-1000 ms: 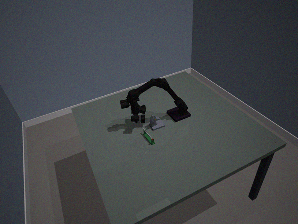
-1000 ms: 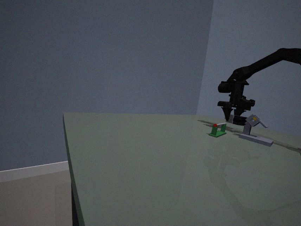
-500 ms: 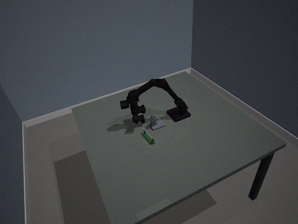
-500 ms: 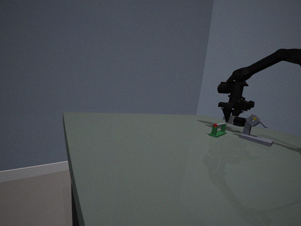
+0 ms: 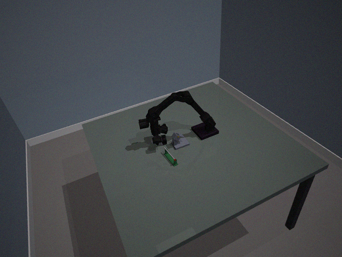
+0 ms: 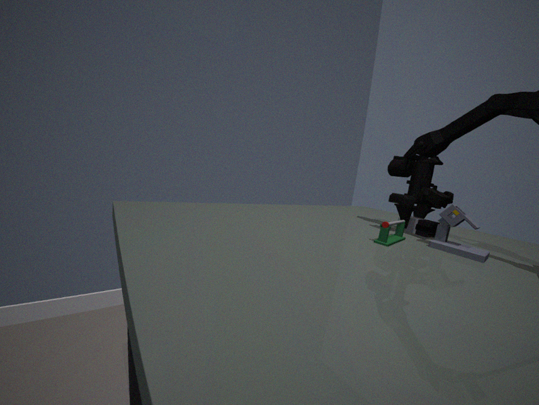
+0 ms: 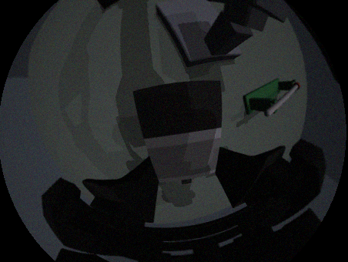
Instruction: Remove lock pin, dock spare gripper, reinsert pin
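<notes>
My gripper tip is now 130 mm past the grey mount, 90 mm to the right of it and 40 mm below it. Also, from my gripper tip: green cradle: 190 mm to the left, 20 mm behind, 10 mm above; spare gripper: 10 mm behind, 10 mm above.
</notes>
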